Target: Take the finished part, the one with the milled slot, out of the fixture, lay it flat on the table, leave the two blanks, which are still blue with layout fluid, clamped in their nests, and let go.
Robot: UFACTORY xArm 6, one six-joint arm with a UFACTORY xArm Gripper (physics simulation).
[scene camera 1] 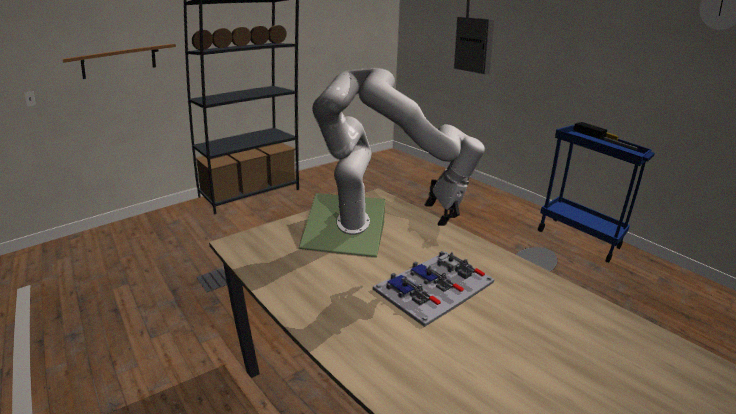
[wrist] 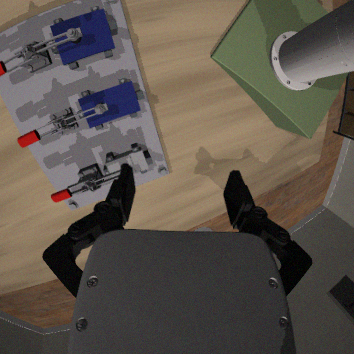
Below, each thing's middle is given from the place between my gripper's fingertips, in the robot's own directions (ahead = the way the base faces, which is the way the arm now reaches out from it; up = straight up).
Now: hand 11 cm short of the fixture plate [scene camera 1: 450, 299], 5 cm to the left of it and 20 cm above it.
